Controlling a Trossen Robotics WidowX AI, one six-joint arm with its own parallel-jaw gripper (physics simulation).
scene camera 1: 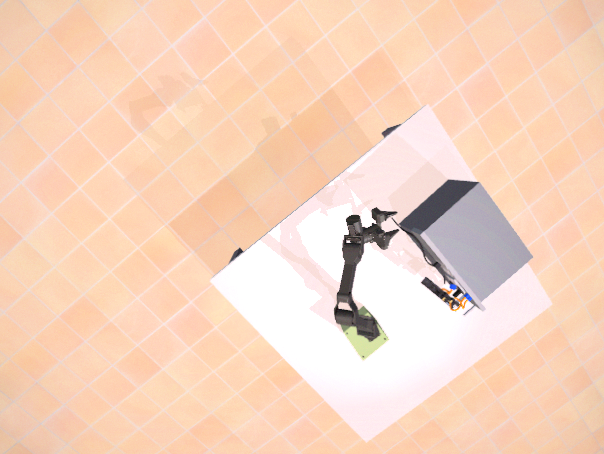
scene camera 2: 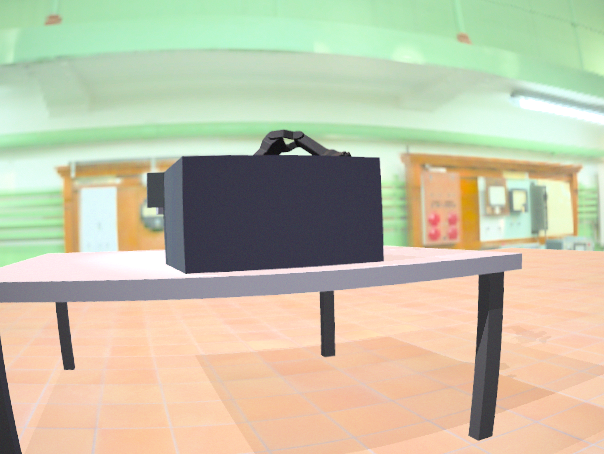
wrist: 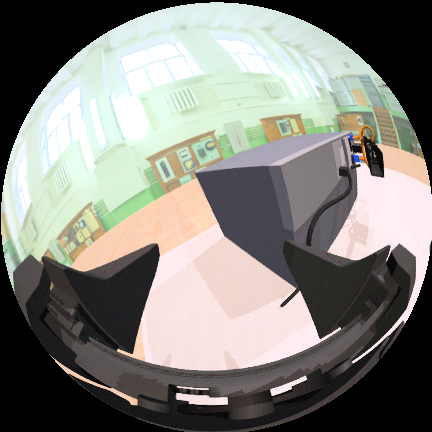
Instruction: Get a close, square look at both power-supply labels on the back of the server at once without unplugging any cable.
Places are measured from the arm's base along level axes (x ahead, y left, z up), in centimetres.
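Pixels of known places: gripper, fingertip midpoint: (scene camera 1: 398, 221) (wrist: 223, 249); arm's base at its link origin: (scene camera 1: 371, 332).
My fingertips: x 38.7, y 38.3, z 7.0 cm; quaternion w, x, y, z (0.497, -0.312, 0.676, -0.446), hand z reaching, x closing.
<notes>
Ahead of a thing's pixels: the offset from my fingertips to its middle. "spot": to the spot under its first point.
The server (scene camera 1: 477, 240) (scene camera 2: 285, 215) (wrist: 255, 215) is a large grey box on the table. Its back faces the arm and is seen at a steep slant in the wrist view. A black cable {spot: dz -11.1, dx +4.5, dy -24.2 cm} (scene camera 1: 425, 250) (wrist: 325, 207) runs from a plug on the back down to the table. Orange and blue cables (scene camera 1: 456, 300) (wrist: 366, 142) are at the far end of the back. The power-supply labels cannot be made out in any view. My gripper (scene camera 1: 398, 222) (wrist: 223, 249) is open and empty, beside the near corner of the server's back; in scene camera 2 the server hides it.
A black slotted block {dz -1.2, dx -2.9, dy -41.8 cm} (scene camera 1: 434, 288) (wrist: 376, 157) is by the orange cables, close to the back. The arm's base stands on a green plate (scene camera 1: 364, 349). The white table (scene camera 1: 375, 400) (scene camera 2: 100, 291) has an edge near the gripper's side. Panels and windows line the room's walls.
</notes>
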